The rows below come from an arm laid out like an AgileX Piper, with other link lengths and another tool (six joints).
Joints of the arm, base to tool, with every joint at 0 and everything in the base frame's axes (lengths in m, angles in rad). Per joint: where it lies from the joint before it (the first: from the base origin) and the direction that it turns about. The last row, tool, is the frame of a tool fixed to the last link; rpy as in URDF.
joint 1: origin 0 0 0.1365 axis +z
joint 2: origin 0 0 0 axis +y
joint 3: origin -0.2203 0 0.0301 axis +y
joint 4: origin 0.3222 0 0.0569 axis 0.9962 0 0.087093
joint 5: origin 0 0 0 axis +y
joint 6: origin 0.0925 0 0.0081 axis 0.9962 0 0.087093
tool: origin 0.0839 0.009 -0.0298 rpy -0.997 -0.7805 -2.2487
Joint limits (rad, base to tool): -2.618..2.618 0..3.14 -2.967..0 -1.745..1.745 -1.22..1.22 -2.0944..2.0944
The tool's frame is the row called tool.
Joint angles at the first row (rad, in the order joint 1, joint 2, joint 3, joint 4, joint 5, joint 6):
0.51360, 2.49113, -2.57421, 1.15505, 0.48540, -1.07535
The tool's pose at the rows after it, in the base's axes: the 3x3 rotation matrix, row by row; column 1 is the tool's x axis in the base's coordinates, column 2 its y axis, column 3 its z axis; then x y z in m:
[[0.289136 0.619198 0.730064], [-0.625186 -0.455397 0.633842], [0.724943 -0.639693 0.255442]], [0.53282 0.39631 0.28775]
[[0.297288 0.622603 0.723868], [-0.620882 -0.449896 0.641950], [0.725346 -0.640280 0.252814]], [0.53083 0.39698 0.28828]
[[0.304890 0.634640 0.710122], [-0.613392 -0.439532 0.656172], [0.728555 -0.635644 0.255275]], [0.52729 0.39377 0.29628]
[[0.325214 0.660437 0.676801], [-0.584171 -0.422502 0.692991], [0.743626 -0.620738 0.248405]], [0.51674 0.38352 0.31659]
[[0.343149 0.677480 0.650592], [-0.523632 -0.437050 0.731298], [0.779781 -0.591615 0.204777]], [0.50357 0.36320 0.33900]
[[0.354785 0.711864 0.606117], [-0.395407 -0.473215 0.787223], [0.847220 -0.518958 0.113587]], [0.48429 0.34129 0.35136]
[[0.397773 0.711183 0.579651], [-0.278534 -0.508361 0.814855], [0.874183 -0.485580 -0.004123]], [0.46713 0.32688 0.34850]
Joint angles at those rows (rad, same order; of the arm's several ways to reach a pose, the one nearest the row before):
0.50877, 2.48718, -2.57414, 1.15697, 0.50842, -1.07306
0.50877, 2.48529, -2.57416, 1.15842, 0.51986, -1.07305
0.50153, 2.46968, -2.57405, 1.15829, 0.54899, -1.07290
0.48238, 2.42451, -2.57393, 1.12987, 0.63012, -1.04831
0.45345, 2.35911, -2.57407, 1.03658, 0.74213, -0.97789
0.43198, 2.29354, -2.57564, 0.91593, 0.89799, -0.94187
0.42745, 2.25722, -2.57582, 0.81342, 1.03062, -0.88886

